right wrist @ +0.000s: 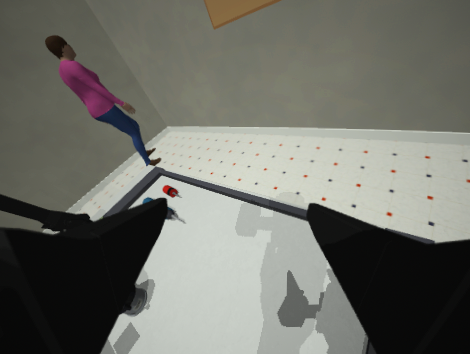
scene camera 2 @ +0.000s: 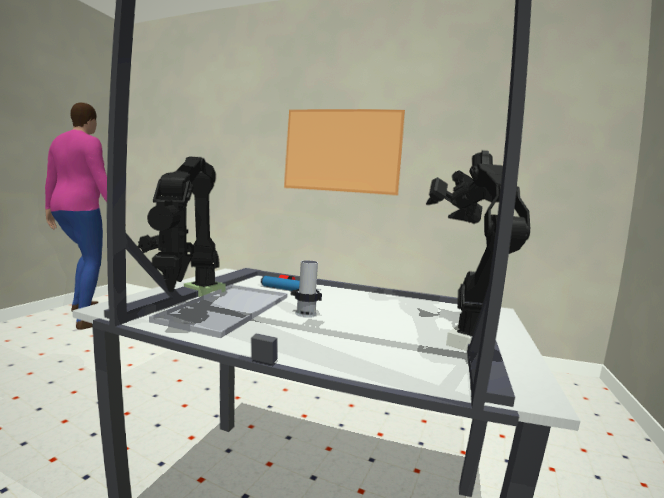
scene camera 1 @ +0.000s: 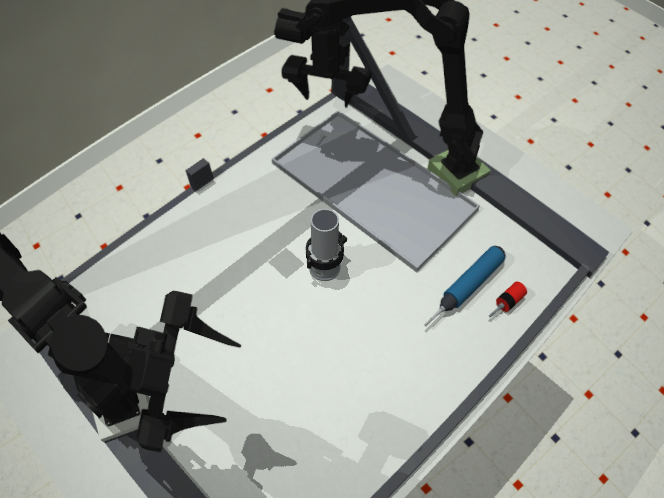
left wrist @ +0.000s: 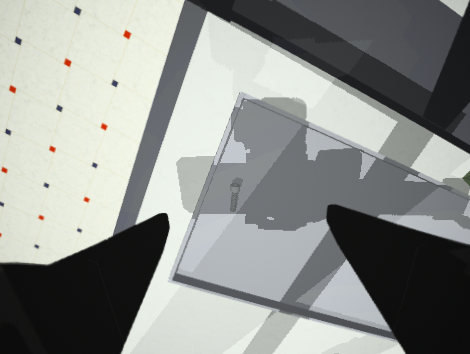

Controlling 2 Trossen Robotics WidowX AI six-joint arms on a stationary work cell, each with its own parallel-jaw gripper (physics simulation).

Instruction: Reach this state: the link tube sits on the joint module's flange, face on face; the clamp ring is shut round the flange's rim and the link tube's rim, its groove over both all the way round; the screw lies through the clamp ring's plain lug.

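Frame: origin at the left arm's base, x right, y ahead, z up, level; centimetres.
Where they show: left gripper, fingertip midpoint: (scene camera 2: 175, 286) (scene camera 1: 327, 102) (left wrist: 247, 216); right gripper, fingertip midpoint: (right wrist: 239, 207) (scene camera 2: 437, 210) (scene camera 1: 233, 383); left arm's base, origin of the base link: (scene camera 2: 204, 283) (scene camera 1: 460, 164); right arm's base, origin of the base link: (scene camera 2: 472, 332) (scene camera 1: 119, 404).
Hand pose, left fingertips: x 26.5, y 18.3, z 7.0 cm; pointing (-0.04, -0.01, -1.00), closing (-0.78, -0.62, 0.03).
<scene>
Each offset is from my left fingertips to the top centre of the thing. "pt": to the spot under its first point.
The grey link tube {dx -30.9, dy +20.8, dz +6.0 cm} (scene camera 1: 324, 241) (scene camera 2: 308, 276) stands upright on the joint module {dx -30.9, dy +20.8, dz -3.7 cm} (scene camera 1: 324, 274) (scene camera 2: 306, 308), with the black clamp ring {dx -30.8, dy +20.5, dz -3.0 cm} (scene camera 1: 325, 263) (scene camera 2: 308, 295) around their meeting place. Whether the ring's groove covers both rims all round is too small to tell. The screw {dx -1.5, dy +2.8, dz -8.6 cm} (left wrist: 234, 196) lies in the grey tray {dx -18.9, dy +0.1, dz -8.5 cm} (scene camera 1: 429, 225) (left wrist: 240, 260), near its short wall, its head toward the top of the left wrist view. My left gripper (scene camera 1: 327, 101) (left wrist: 247, 216) is open and empty, pointing down above the tray's far end. My right gripper (scene camera 1: 232, 383) (right wrist: 239, 207) is open and empty, raised well away from the assembly.
A blue screwdriver-like tool {pt dx -50.9, dy -1.4, dz -6.0 cm} (scene camera 1: 476, 276) and a short red one {dx -57.8, dy -3.7, dz -6.6 cm} (scene camera 1: 512, 295) lie right of the assembly in scene camera 1. A dark block {dx +2.6, dy +31.7, dz -4.3 cm} (scene camera 1: 200, 174) (scene camera 2: 264, 348) stands at the table's edge frame. A diagonal brace (scene camera 1: 380, 80) rises beside my left gripper. A person (scene camera 2: 77, 171) stands beyond the table.
</scene>
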